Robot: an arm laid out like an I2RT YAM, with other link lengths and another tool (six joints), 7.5 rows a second.
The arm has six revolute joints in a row. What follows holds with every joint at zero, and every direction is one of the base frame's.
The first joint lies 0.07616 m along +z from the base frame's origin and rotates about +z.
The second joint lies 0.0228 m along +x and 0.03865 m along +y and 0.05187 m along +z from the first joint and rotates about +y.
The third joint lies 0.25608 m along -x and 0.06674 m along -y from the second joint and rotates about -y.
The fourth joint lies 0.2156 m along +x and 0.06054 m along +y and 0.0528 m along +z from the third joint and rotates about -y.
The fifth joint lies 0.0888 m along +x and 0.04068 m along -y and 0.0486 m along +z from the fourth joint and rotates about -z.
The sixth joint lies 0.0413 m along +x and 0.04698 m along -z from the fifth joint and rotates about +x.
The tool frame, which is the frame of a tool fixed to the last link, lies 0.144 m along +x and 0.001 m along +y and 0.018 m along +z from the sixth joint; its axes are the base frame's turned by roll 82.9, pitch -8.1 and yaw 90 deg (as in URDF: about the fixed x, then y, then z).
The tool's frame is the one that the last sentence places.
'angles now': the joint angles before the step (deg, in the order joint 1, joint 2, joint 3, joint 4, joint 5, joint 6). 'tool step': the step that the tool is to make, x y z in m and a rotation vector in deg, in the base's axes. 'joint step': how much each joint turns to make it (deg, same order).
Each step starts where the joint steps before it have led.
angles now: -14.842 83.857 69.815 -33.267 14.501 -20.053
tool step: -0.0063 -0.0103 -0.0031 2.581 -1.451 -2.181
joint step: -2.606 -0.715 -1.448 1.020 -2.402 1.694
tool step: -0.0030 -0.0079 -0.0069 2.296 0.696 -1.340
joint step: -1.965 1.220 0.818 -1.152 -1.870 0.869
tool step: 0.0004 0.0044 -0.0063 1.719 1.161 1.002
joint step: -0.164 0.942 0.786 -1.498 -1.695 -0.084
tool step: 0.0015 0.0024 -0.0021 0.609 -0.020 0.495
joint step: 0.062 0.251 -0.104 0.164 -0.723 0.038
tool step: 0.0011 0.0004 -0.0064 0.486 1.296 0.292
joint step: 0.006 1.283 0.687 -0.760 -0.199 -0.209
